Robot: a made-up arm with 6 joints. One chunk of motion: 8 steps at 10 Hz.
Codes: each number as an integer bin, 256 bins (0 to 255) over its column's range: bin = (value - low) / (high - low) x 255, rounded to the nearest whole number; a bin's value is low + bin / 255 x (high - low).
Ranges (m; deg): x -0.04..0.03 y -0.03..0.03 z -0.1..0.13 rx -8..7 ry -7..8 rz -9..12
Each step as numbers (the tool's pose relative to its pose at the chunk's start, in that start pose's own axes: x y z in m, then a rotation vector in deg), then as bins.
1 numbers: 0.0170 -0.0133 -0.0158 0.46 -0.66 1.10
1 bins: 208 71 93 144 108 123
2 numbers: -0.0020 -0.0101 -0.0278 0.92 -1.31 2.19
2 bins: 138 85 80 152 97 136
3 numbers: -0.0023 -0.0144 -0.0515 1.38 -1.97 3.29
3 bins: 137 66 54 159 86 149
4 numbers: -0.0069 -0.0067 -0.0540 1.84 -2.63 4.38
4 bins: 121 99 51 167 74 162
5 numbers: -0.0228 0.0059 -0.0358 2.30 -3.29 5.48
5 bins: 63 153 71 175 63 176
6 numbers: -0.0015 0.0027 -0.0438 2.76 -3.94 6.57
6 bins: 140 139 62 183 52 189
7 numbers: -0.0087 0.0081 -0.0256 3.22 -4.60 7.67
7 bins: 114 162 82 191 41 202
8 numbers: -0.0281 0.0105 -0.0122 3.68 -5.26 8.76
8 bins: 43 172 97 199 30 216
